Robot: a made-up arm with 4 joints.
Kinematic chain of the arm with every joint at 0, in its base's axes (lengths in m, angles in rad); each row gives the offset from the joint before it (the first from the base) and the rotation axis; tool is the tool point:
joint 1: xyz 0 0 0.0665 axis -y
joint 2: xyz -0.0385 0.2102 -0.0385 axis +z
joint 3: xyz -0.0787 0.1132 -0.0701 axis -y
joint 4: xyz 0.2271 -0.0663 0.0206 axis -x
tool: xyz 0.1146 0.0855 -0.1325
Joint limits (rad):
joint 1: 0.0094..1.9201
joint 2: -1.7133..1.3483
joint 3: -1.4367..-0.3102
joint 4: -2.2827..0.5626
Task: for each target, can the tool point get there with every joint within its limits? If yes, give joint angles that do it. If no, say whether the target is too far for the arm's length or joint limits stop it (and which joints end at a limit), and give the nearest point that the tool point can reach.
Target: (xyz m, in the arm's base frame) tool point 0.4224 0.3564 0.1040
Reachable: yes | joints 1.3751 -0.2347 -1.2891 -1.5778
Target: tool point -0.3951 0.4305 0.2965
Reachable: no: joint limits stop it (at a limit: joint 1, joint 3, joint 4) | nearest point -0.0338 0.3641 0.3030 | short by 0.367 m
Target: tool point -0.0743 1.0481 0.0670
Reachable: no: too far | nearest point -0.0517 0.5392 -0.0280 | short by 0.518 m
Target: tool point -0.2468 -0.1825 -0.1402
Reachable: no: joint limits stop it (at a limit: joint 1, joint 2, joint 4) | nearest point 0.0115 -0.0967 -0.1143 | short by 0.273 m
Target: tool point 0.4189 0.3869 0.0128
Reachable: yes | joints 1.4066 0.1528 -0.8653 -0.2873
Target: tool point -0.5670 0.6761 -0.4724
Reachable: no: too far | nearest point -0.1990 0.4123 -0.2892 | short by 0.488 m
